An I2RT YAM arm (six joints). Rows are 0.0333 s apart.
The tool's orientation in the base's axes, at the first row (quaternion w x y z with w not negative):
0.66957 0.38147 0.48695 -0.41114
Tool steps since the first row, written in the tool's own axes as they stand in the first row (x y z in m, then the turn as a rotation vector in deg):
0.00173 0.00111 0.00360 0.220 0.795 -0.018
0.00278 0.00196 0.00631 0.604 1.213 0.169
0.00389 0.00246 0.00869 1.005 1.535 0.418
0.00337 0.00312 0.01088 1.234 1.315 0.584
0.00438 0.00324 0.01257 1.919 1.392 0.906
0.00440 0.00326 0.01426 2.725 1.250 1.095
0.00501 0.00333 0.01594 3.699 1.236 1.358
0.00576 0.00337 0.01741 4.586 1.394 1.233
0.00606 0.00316 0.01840 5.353 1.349 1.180
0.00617 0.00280 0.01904 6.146 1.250 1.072
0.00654 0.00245 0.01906 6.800 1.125 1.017
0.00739 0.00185 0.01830 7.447 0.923 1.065
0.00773 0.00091 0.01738 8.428 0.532 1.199
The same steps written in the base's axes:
0.00257 -0.00318 -0.00070 0.768 0.272 -0.129
0.00446 -0.00552 -0.00099 1.289 0.188 -0.410
0.00594 -0.00770 -0.00145 1.745 0.008 -0.703
0.00719 -0.00936 -0.00036 1.642 -0.265 -0.909
0.00806 -0.01104 -0.00092 1.950 -0.653 -1.487
0.00866 -0.01257 -0.00054 2.035 -1.022 -2.237
0.00941 -0.01419 -0.00073 2.294 -1.441 -3.117
0.01008 -0.01565 -0.00110 2.563 -1.428 -3.986
0.01028 -0.01668 -0.00118 2.648 -1.533 -4.744
0.01018 -0.01742 -0.00118 2.669 -1.614 -5.546
0.00994 -0.01763 -0.00157 2.658 -1.727 -6.204
0.00929 -0.01731 -0.00264 2.609 -1.962 -6.840
0.00817 -0.01688 -0.00329 2.478 -2.404 -7.799

